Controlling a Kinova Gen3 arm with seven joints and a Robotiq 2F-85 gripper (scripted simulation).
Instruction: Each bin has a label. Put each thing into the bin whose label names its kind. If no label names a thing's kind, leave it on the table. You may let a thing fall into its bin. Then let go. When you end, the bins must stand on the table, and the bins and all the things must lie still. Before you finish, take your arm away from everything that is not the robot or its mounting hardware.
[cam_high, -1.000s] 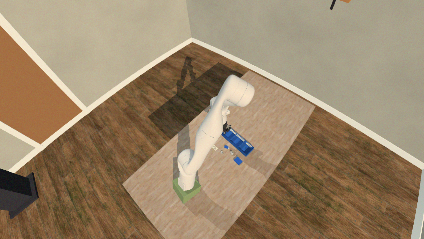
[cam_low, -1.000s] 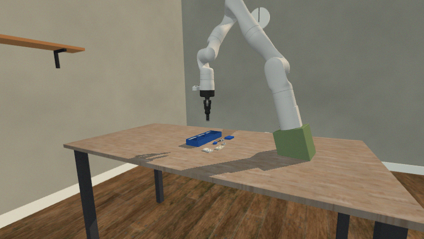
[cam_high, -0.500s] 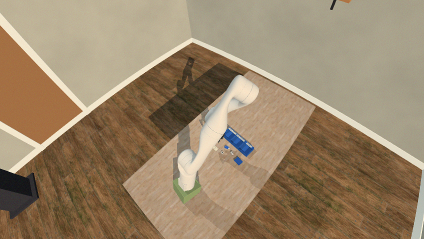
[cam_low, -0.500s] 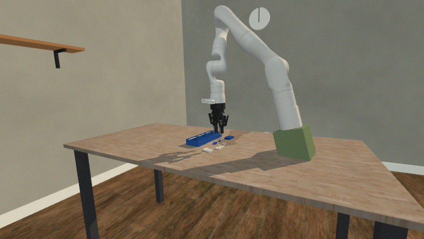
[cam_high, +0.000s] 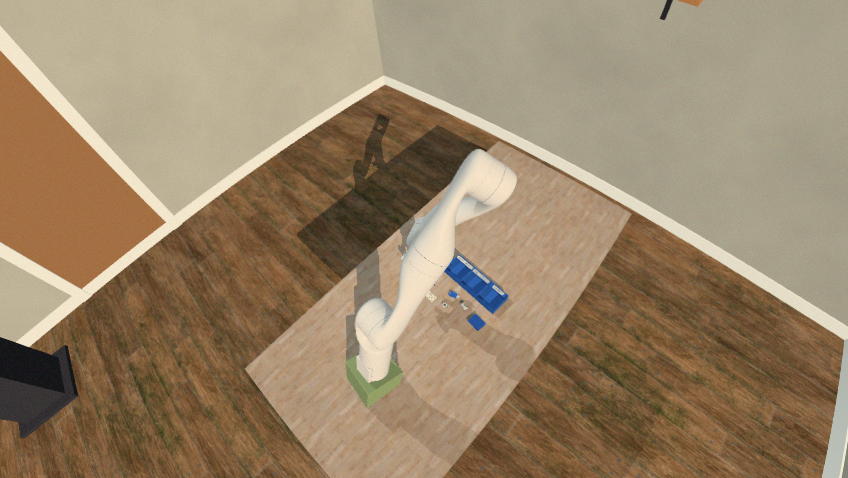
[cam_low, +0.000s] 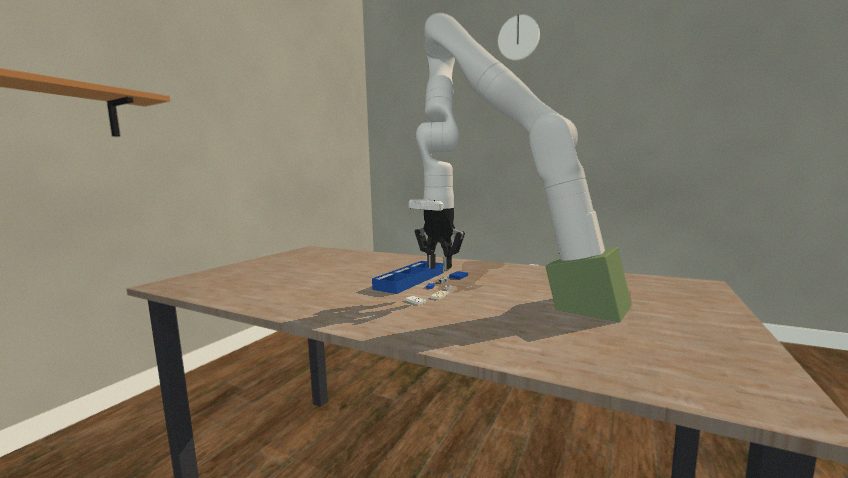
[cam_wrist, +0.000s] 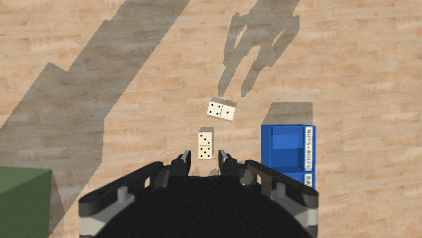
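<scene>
The white tile lies 80 mm below my hand. The rest, counted from my hand: flat blue block: 200 mm to the right, 80 mm below, 50 mm ahead; then grey ring: 80 mm below, 70 mm to the right, 10 mm ahead.
</scene>
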